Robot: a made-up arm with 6 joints.
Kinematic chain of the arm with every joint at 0, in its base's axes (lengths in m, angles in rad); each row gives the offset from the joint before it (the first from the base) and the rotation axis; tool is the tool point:
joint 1: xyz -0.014 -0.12 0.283 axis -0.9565 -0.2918 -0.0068
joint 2: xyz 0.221 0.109 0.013 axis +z
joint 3: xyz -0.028 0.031 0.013 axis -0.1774 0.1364 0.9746
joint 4: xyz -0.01 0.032 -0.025 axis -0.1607 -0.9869 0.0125
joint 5: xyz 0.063 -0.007 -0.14 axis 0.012 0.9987 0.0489
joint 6: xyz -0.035 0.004 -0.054 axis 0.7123 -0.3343 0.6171
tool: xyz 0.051 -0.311 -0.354
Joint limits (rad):
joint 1: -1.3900..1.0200
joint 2: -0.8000..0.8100
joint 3: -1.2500..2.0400
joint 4: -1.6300..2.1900
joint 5: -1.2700..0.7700
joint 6: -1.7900..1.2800
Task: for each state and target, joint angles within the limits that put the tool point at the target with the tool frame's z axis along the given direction. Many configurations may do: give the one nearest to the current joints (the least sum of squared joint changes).
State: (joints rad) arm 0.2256 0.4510 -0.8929 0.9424 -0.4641 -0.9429
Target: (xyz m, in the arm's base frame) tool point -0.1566 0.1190 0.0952 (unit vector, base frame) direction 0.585 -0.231 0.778
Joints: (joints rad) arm -0.3045 0.1907 -1.1571 0.8368 0.1741 -1.4452
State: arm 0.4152 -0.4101 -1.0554 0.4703 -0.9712 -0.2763
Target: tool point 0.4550 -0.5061 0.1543 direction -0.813 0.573 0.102
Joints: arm 0.2346 0.2870 -0.7043 0.4791 -0.8723 -0.2339
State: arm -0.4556 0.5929 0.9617 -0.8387 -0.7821 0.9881
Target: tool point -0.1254 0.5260 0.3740 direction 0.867 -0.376 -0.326
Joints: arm -1.3269 0.5398 0.4890 -0.3691 0.0096 1.2709
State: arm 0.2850 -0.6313 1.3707 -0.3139 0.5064 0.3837
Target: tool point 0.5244 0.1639 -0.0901 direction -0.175 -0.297 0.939
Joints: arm -0.5912 -0.1044 1.5938 0.5522 0.2965 -0.3625
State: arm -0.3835 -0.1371 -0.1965 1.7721 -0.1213 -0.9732
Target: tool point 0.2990 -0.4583 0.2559 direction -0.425 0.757 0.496
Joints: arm 0.2790 -0.1391 0.0637 1.5531 0.7349 -0.5551
